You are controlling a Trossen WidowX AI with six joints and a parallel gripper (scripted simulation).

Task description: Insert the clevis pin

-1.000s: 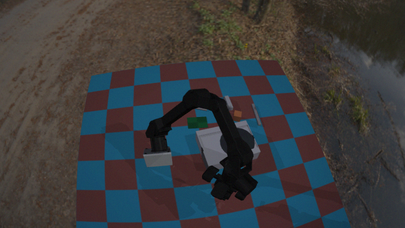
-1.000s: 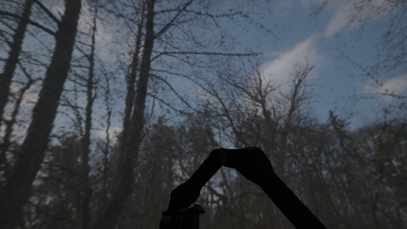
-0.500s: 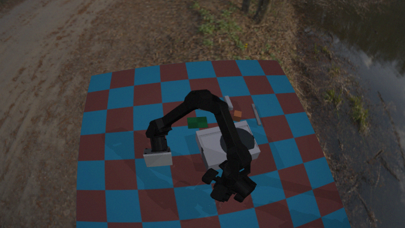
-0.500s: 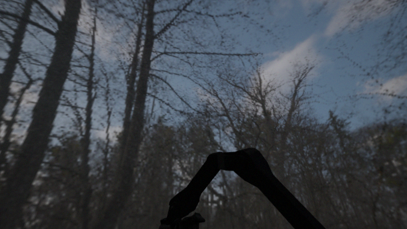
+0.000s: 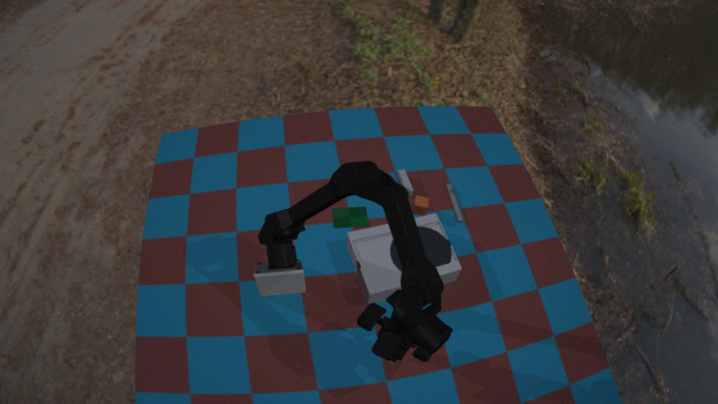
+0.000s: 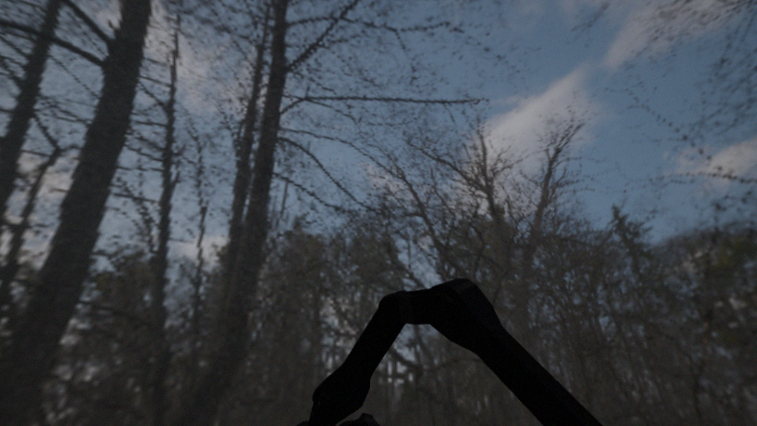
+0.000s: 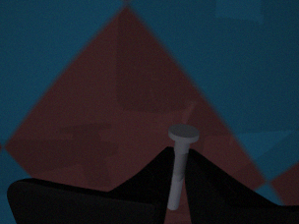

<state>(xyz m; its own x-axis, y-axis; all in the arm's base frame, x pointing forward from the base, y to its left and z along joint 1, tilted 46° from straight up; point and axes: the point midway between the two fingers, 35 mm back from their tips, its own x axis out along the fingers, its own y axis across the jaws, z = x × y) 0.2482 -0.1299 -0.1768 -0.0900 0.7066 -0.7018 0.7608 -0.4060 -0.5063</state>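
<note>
Right now my gripper tip is 10 cm short of the dark round disc, 24 cm to the right of it and 4 cm below it. Round my gripper tip: steel tray: 6 cm ahead, 25 cm to the left, 2 cm above; then flat green piece: 7 cm behind, 41 cm to the left, 2 cm below; then steel clevis pin: 1 cm ahead, 1 cm to the left, 1 cm above.
</note>
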